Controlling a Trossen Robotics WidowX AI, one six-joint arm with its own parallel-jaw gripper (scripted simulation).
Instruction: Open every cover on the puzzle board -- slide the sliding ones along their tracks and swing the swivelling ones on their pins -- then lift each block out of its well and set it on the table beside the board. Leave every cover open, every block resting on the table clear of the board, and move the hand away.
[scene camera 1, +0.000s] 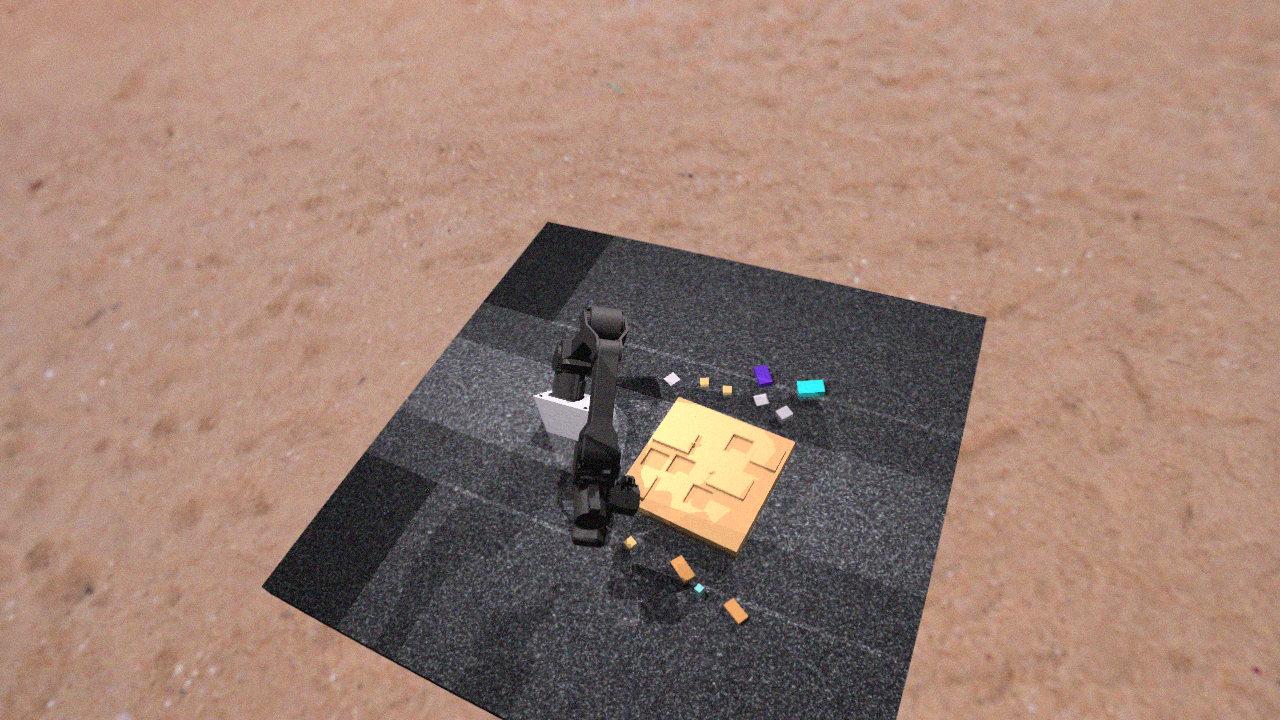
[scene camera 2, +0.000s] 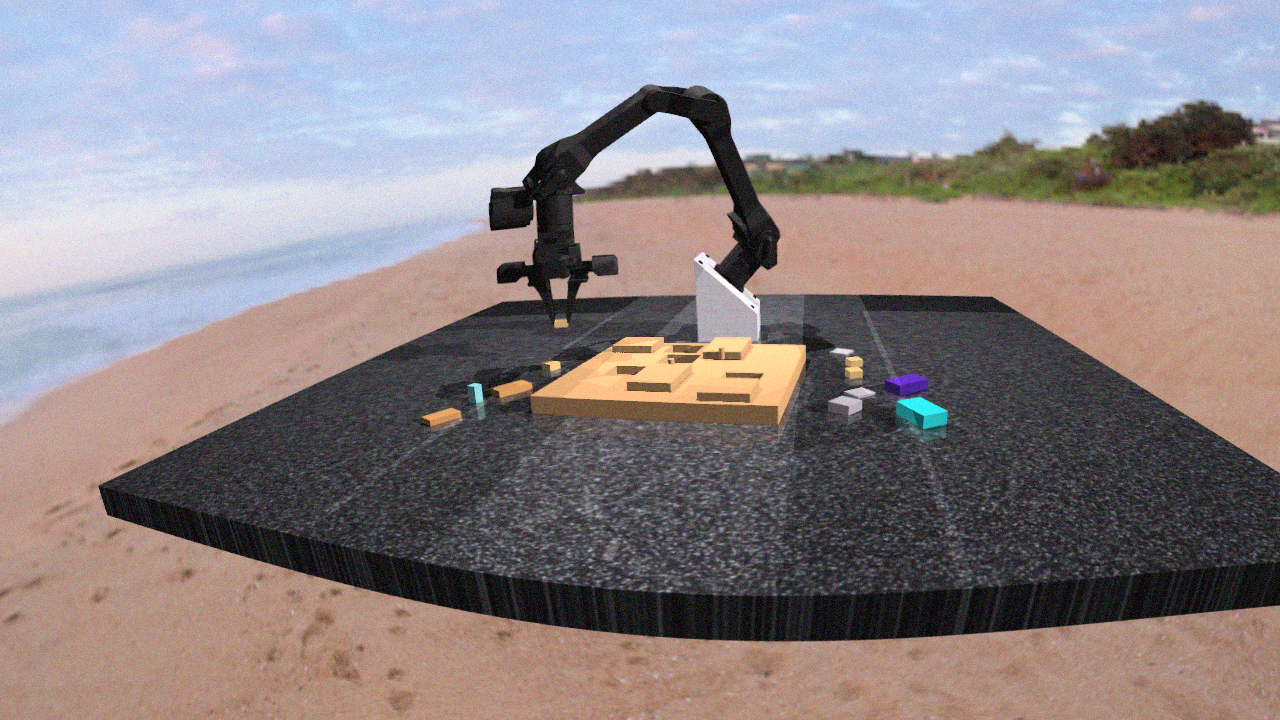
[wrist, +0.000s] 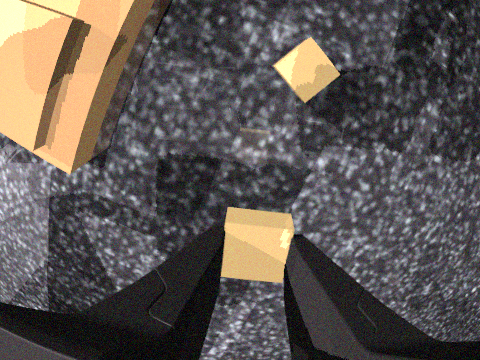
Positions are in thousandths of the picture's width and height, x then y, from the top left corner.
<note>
My gripper (scene camera 2: 439, 449) holds a tan block (wrist: 536, 676). Further things: a tan block (wrist: 641, 196) and a tan puzzle board (scene camera 2: 467, 540).
My gripper shows as well in scene camera 1 (scene camera 1: 471, 724) and in the wrist view (wrist: 532, 674). The tan puzzle board is seen too in scene camera 1 (scene camera 1: 532, 691) and in the wrist view (wrist: 218, 121).
</note>
